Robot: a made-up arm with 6 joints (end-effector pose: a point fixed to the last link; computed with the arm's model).
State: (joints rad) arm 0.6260 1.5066 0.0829 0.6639 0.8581 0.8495
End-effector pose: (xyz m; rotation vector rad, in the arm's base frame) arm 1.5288 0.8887 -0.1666 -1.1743 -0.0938 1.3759
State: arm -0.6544 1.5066 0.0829 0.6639 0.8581 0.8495
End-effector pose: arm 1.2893 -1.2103 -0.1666 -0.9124 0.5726 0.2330
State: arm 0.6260 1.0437 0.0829 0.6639 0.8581 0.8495
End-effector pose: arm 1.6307 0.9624 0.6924 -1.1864 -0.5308 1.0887
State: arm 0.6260 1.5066 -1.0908 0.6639 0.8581 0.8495
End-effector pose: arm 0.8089 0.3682 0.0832 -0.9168 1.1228 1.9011
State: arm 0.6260 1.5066 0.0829 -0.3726 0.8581 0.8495
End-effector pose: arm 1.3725 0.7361 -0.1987 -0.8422 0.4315 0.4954
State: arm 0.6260 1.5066 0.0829 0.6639 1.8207 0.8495
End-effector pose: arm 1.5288 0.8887 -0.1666 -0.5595 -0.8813 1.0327
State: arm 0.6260 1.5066 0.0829 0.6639 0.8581 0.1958
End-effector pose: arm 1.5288 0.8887 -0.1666 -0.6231 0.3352 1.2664
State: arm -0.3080 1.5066 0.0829 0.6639 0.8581 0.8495
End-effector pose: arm 1.6236 -0.7007 -0.1666 -1.0089 0.4115 0.5448
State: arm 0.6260 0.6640 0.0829 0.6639 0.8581 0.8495
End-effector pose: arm 1.4730 0.8484 1.3796 -1.1615 -0.8669 0.8257
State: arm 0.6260 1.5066 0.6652 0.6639 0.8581 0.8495
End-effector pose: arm 1.8480 1.1194 0.1050 -1.1819 -0.6388 1.0085
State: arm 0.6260 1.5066 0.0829 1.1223 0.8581 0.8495
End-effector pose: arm 1.5335 0.9895 -0.1573 -1.2744 -0.3711 1.7586
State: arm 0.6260 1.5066 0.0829 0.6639 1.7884 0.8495
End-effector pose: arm 1.5288 0.8887 -0.1666 -0.5814 -0.8576 1.0469
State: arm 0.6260 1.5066 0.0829 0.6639 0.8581 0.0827
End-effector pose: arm 1.5288 0.8887 -0.1666 -0.5267 0.4040 1.2385
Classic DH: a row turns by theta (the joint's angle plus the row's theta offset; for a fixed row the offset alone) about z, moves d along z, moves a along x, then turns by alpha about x. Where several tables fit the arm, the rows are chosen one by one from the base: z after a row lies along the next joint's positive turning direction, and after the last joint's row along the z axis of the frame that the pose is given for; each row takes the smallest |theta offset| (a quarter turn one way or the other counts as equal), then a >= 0, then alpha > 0; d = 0 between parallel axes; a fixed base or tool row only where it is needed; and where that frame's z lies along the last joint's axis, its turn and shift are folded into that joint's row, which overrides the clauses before.
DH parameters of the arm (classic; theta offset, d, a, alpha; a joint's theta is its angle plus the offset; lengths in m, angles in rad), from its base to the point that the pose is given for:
joint 1: 0 0.5296 0 -1.5708
joint 2: -1.5708 0 1.5064 3.1416
joint 3: 0 0 0 -1.5708
joint 4: 0 -0.8219 0 1.5708
joint 5: 0 0.2229 0 -1.5708
joint 6: 1.5708 0 0 1.5708
tool (fixed): -1.5708 0 0 0

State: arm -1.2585 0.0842 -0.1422 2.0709 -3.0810 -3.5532
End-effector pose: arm 0.4002 -0.8917 2.0368 1.6828 2.2295 1.0062
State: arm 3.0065 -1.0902 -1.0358 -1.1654 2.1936 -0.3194
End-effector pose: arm 0.5112 0.0192 1.0662 2.1474 0.6708 0.7399
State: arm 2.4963 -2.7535 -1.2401 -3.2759 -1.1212 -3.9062
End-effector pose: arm 0.3087 -0.5089 -0.0425 -2.3887 0.3637 -0.8414
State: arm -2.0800 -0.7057 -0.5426 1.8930 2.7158 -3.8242
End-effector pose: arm 0.1593 0.1405 2.0183 2.2699 0.8782 -0.0633
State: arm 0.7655 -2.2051 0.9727 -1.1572 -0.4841 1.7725
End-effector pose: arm -1.4104 -1.4796 -0.1889 0.3787 -2.7642 -0.7994
